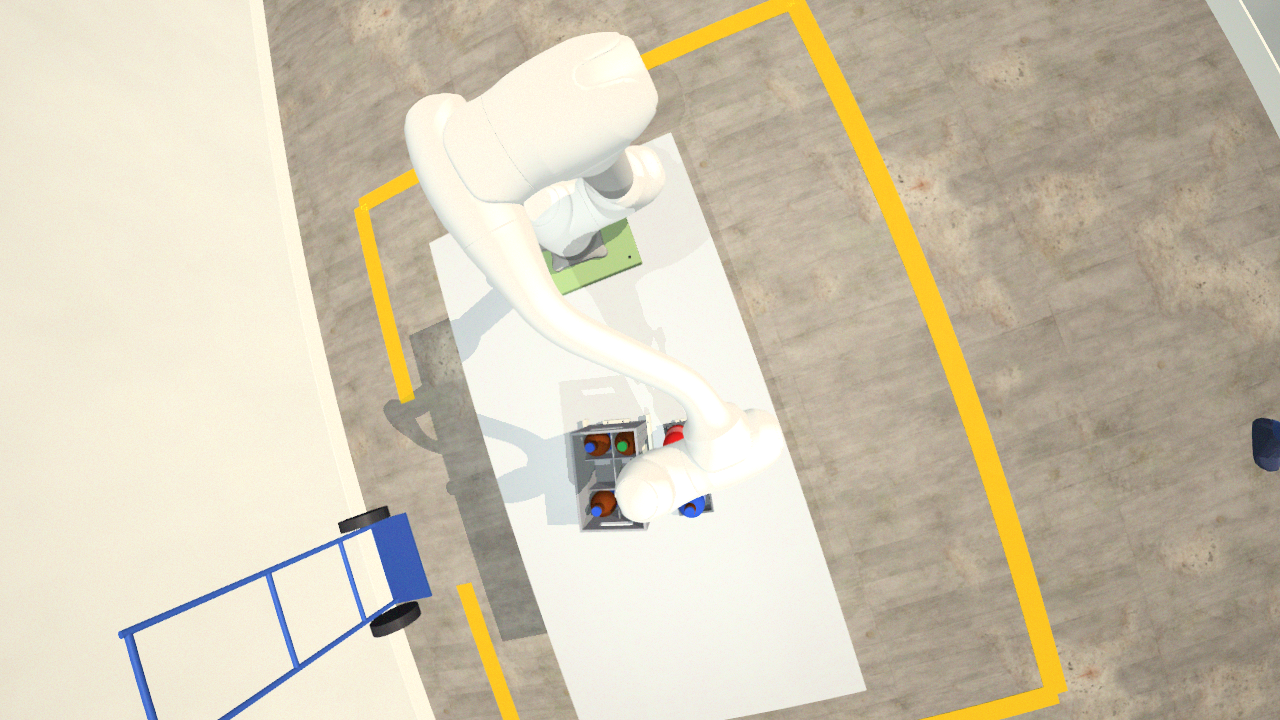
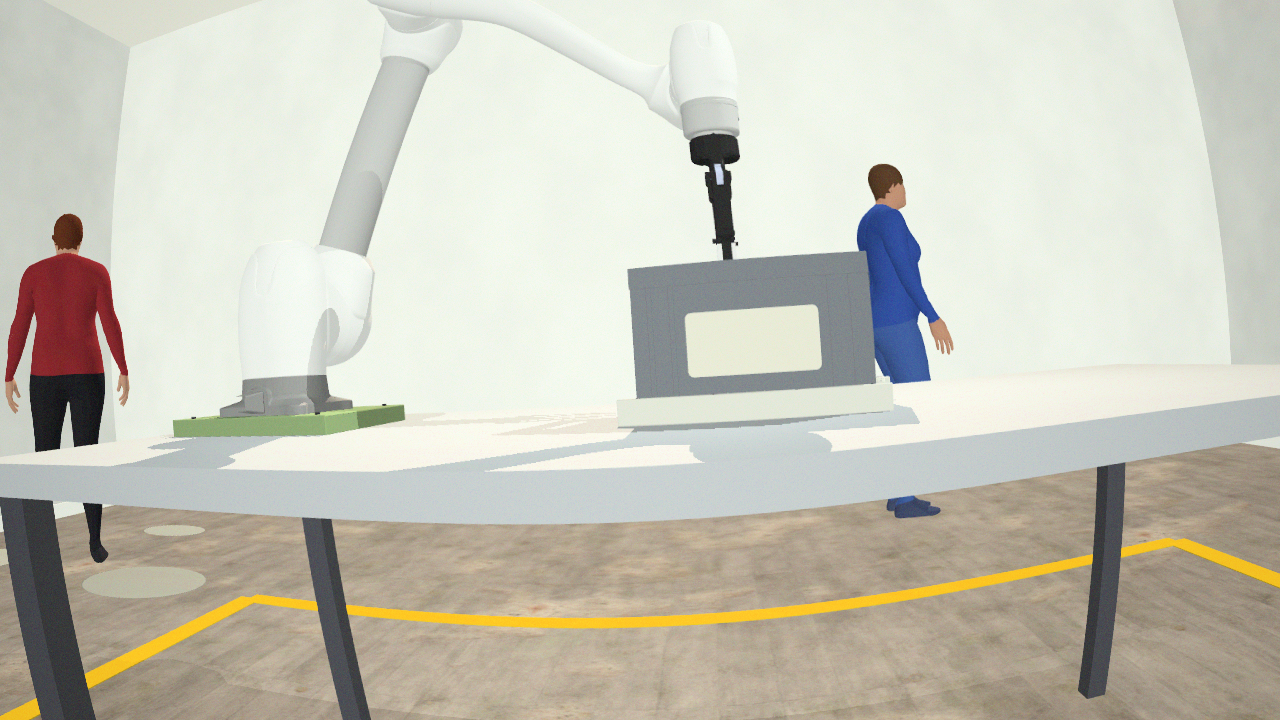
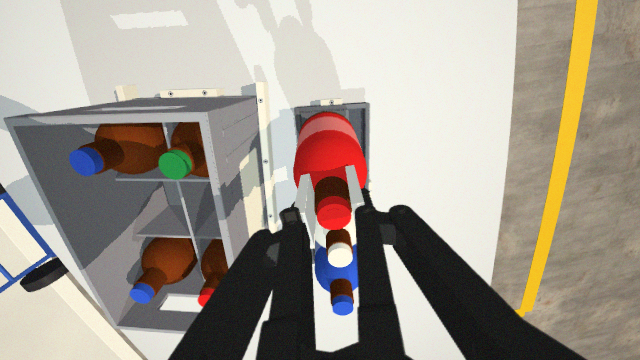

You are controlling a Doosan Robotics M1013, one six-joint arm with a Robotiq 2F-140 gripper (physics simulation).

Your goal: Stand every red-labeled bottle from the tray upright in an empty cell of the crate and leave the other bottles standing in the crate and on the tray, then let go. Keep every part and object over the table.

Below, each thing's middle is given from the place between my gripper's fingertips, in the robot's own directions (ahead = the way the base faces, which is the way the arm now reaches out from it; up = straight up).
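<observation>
Position of my hand relative to the white bottle [image 3: 338, 243]: 9 cm short of it, 8 cm above it. Relative to my hand, the pale rail [image 2: 793, 403] is 30 cm to the right, 3 cm ahead and 15 cm below; the green-capped bottle [image 3: 186, 156] is 14 cm to the right, 3 cm behind and 8 cm below.
</observation>
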